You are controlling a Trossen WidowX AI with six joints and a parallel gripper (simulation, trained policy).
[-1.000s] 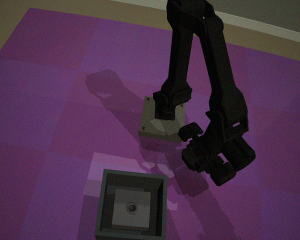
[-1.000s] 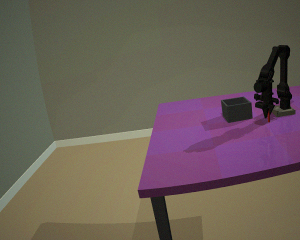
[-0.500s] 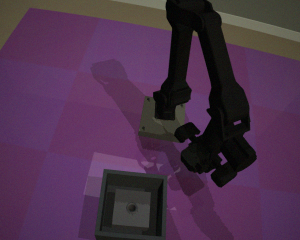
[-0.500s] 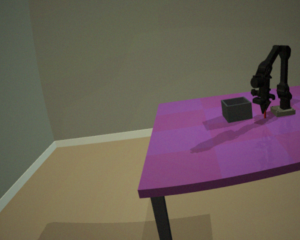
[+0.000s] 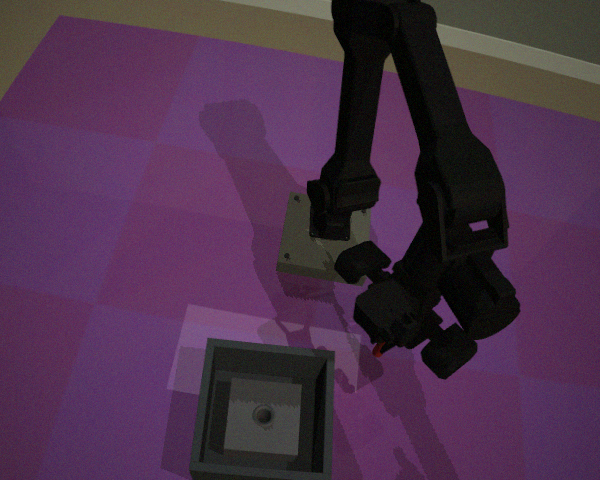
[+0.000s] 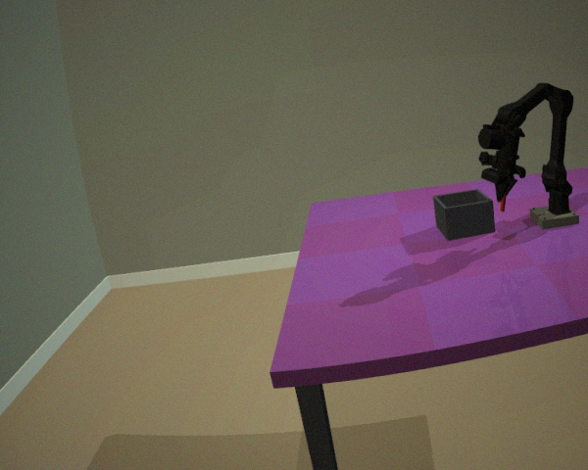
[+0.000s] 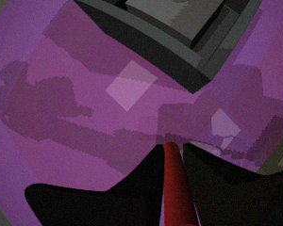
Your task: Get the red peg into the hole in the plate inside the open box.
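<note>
Right now my gripper tip is 13 cm to the left of the light grey plate, 8 cm short of it and 6 cm above it. Also, from my gripper tip: red peg: 1 cm to the left, 1 cm behind, 1 cm above; dark grey box: 13 cm to the right, 8 cm below, 8 cm ahead.
</note>
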